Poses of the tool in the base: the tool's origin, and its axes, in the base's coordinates. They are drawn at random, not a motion.
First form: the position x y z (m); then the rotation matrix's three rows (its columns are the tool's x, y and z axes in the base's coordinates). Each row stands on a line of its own.
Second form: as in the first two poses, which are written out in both.
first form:
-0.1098, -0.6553, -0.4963
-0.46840, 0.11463, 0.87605
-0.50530, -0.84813, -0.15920
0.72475, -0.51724, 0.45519
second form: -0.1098, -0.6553, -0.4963, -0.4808, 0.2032, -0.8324, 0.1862
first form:
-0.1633, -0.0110, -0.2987
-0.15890, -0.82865, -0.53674
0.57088, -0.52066, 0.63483
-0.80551, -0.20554, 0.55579
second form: -0.1633, -0.0110, -0.2987, -0.4489, 0.1436, 0.7476, 0.4680
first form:
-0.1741, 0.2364, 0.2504
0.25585, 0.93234, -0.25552
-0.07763, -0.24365, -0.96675
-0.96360, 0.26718, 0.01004
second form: -0.1741, 0.2364, 0.2504, 0.6102, 0.3502, -0.4995, 0.5055
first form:
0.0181, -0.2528, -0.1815
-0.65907, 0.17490, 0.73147
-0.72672, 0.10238, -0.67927
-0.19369, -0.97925, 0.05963
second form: 0.0181, -0.2528, -0.1815, -0.2115, 0.6523, -0.6357, 0.3546
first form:
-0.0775, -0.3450, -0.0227
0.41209, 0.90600, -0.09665
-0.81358, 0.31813, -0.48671
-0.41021, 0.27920, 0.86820
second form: -0.0775, -0.3450, -0.0227, 0.2376, 0.0973, -0.5334, 0.8060
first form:
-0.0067, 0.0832, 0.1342
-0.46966, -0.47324, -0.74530
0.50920, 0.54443, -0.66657
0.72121, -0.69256, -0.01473
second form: -0.0067, 0.0832, 0.1342, -0.0126, -0.7122, 0.4771, 0.5148
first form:
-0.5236, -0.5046, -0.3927
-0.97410, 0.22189, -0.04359
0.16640, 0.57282, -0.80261
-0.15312, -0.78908, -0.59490
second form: -0.5236, -0.5046, -0.3927, 0.1095, 0.8863, -0.4490, 0.0309
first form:
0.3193, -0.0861, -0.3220
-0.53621, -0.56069, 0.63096
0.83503, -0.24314, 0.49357
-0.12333, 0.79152, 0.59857
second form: 0.3193, -0.0861, -0.3220, 0.1646, 0.4167, 0.7710, 0.4526
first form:
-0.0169, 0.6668, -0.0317
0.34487, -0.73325, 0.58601
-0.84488, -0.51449, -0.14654
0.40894, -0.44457, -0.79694
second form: -0.0169, 0.6668, -0.0317, -0.8149, 0.4841, -0.3052, 0.0914
